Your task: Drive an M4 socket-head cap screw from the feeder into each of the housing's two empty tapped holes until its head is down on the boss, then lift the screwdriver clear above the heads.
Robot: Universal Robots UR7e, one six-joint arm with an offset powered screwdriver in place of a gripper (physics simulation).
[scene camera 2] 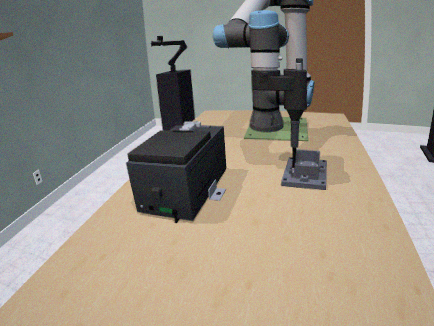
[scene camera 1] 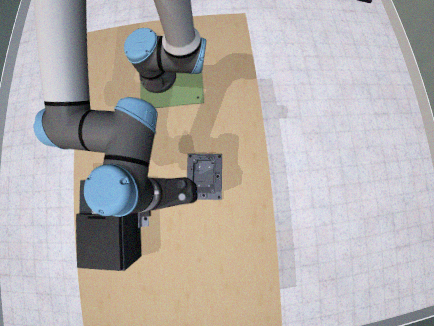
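Observation:
The grey housing lies flat on the table, with a raised open box in the middle of its base plate. My screwdriver points straight down, its thin dark bit at the housing's left side in scene camera 2, beside the raised box. Its tip reaches down to about the plate's level. Whether a screw is on the bit is too small to tell, and the hole under it is hidden. In scene camera 1 the tool body covers the housing's lower left edge. The black screw feeder stands left of the housing.
A small metal bracket sticks out from the feeder's side. The green base plate carries the arm at the table's back. A tall black box with a jointed dark arm on top stands behind the feeder.

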